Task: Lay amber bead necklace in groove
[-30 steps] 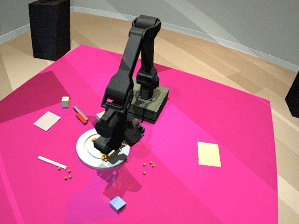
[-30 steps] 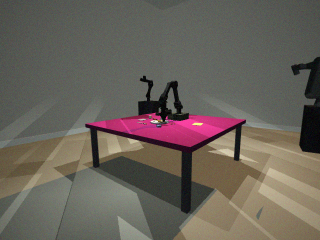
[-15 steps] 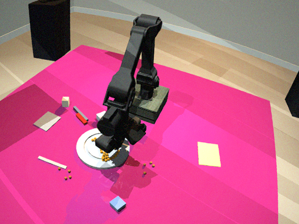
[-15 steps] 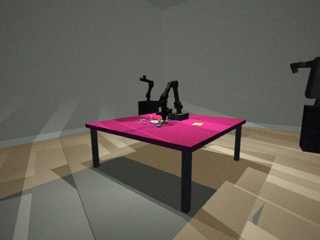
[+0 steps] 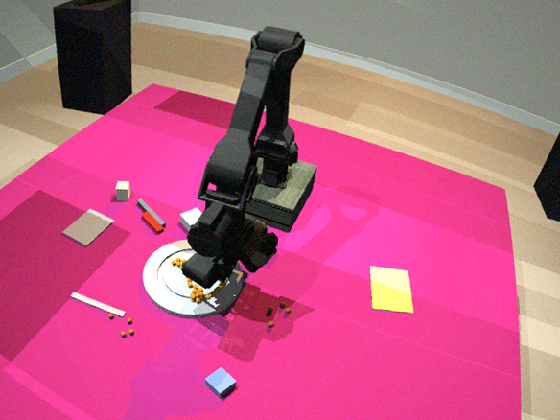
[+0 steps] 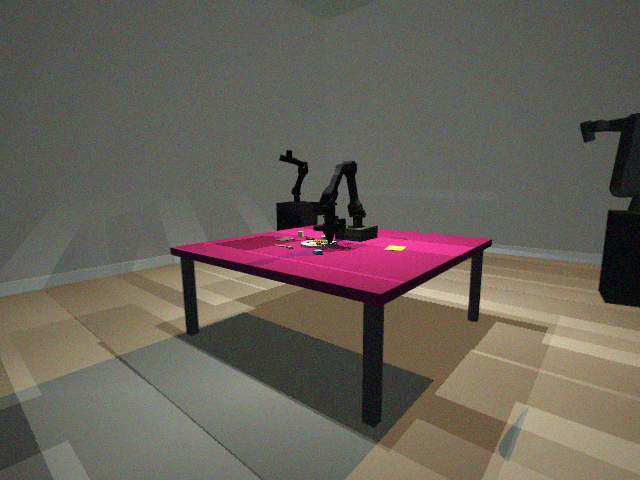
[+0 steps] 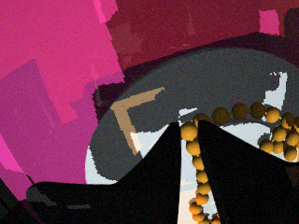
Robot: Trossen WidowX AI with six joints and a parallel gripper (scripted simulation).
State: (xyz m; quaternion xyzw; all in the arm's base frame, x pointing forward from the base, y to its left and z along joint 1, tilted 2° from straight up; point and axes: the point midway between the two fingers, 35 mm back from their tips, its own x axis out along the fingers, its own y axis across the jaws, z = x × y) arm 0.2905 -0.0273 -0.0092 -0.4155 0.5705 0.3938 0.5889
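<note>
Right now my gripper tip is 10 mm short of the round bead board, 70 mm to the left of it and 10 mm above it. Round my gripper tip: white block 150 mm behind, 120 mm to the right; blue block 220 mm ahead, 60 mm to the left, 10 mm below; red-handled tool 130 mm behind, 220 mm to the right, 10 mm below.
</note>
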